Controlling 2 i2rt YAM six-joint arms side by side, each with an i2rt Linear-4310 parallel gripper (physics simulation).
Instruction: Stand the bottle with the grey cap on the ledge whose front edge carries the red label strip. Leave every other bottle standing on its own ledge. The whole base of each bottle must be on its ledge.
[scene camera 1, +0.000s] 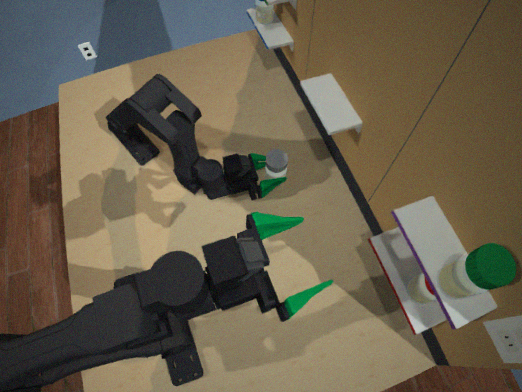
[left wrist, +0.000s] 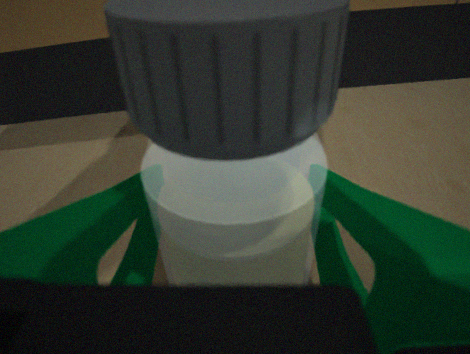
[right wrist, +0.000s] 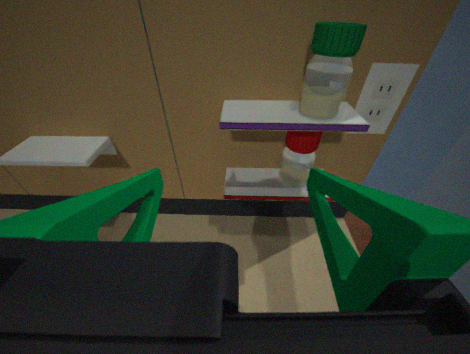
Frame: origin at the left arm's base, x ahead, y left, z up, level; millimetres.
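Seen in the pictures: left gripper, fingertip midpoint: (left wrist: 235, 178); right gripper, fingertip midpoint: (scene camera 1: 316, 249) (right wrist: 234, 176); left arm's base, link origin: (scene camera 1: 133, 139); right arm's base, link origin: (scene camera 1: 176, 337).
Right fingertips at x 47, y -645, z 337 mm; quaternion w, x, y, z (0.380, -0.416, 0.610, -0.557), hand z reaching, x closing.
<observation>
Offsets run from my right fingertips to a thing's top centre. "spot": to the spot under its first point.
The grey-capped bottle {171 mm ahead, 253 mm left, 229 mm down} (scene camera 1: 276, 162) (left wrist: 230, 200) is upright between the fingers of my left gripper (scene camera 1: 272, 174) (left wrist: 235, 178), which is shut on it; how high its base is above the table cannot be told. My right gripper (scene camera 1: 310, 262) (right wrist: 234, 176) is open and empty, below it in the scene view. The red-labelled ledge {148 mm ahead, 145 mm right, 177 mm down} (scene camera 1: 387, 255) (right wrist: 242, 189) is the lower one of two at the right. On its right part stands a red-capped bottle {142 mm ahead, 175 mm right, 72 mm down} (scene camera 1: 421, 289) (right wrist: 296, 167); the upper ledge partly hides it in the scene view.
Above it is the purple-labelled ledge {148 mm ahead, 145 mm right, 37 mm down} (scene camera 1: 425, 225) (right wrist: 260, 112) with a green-capped bottle {126 mm ahead, 177 mm right, 68 mm up} (scene camera 1: 457, 277) (right wrist: 322, 95). A bare white ledge {306 mm ahead, 223 mm left, 107 mm down} (scene camera 1: 331, 102) (right wrist: 60, 150) is on the wall farther left. A blue-labelled ledge {464 mm ahead, 590 mm left, 177 mm down} (scene camera 1: 275, 36) at the top carries another bottle {spot: 452 mm ahead, 597 mm left, 142 mm down} (scene camera 1: 264, 14).
</observation>
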